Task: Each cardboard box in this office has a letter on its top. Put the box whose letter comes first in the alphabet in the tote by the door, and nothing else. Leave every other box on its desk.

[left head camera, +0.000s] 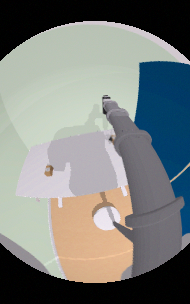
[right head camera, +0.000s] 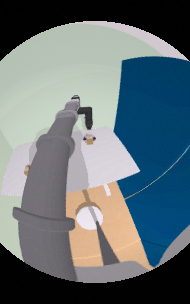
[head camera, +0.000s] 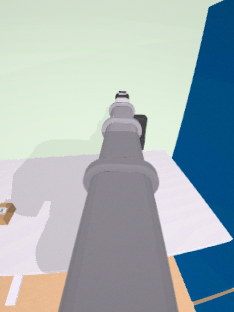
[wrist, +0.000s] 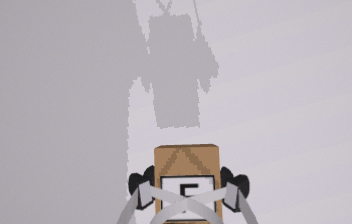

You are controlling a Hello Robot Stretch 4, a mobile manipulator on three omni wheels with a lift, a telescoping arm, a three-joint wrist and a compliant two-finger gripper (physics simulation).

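Places are measured from the robot's base along level axes (x ahead, y left, z up), in centimetres.
Pixels of known places: gripper, fingertip midpoint: (wrist: 187,179); robot's base at its link origin: (left head camera: 106,217) (right head camera: 89,216).
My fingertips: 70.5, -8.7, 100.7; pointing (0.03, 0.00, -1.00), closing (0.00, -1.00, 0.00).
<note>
For each thing: its middle in the pictures, then the offset to it from my fingertips, as dx, dy, dz. Level surfaces: height alone.
- brown cardboard box at the middle of its body: (wrist: 188,190) (right head camera: 89,139) -0.6, +0.0, +2.2
- white desk at its surface level: dz -8.5
- second cardboard box at the middle of its body: (head camera: 4,213) (left head camera: 48,170) (right head camera: 27,170) -27.9, +63.5, -5.9
- wood-coloured floor at its surface level: dz -103.4
A brown cardboard box (right head camera: 90,142) (wrist: 186,156) with a white label is between the fingertips of my gripper (right head camera: 89,138) (wrist: 187,179). The gripper is shut on it, one dark pad against each side. The box hangs above the white desk (head camera: 200,220) (left head camera: 35,175) (right head camera: 117,160) (wrist: 300,125); its shadow lies apart from it in the wrist view. Its letter looks like an F or an E; the finger strips cover its lower part. In the head camera view the arm hides the gripper. A second cardboard box (head camera: 6,213) (left head camera: 48,170) (right head camera: 27,170) sits on the desk's left side. The tote does not show.
A tall blue panel (head camera: 205,100) (left head camera: 165,110) (right head camera: 155,110) stands right of the desk. A pale green wall (head camera: 55,75) is behind it. A white round object (left head camera: 106,218) (right head camera: 90,218) is over the wood-coloured floor (left head camera: 85,245) in front of the desk.
</note>
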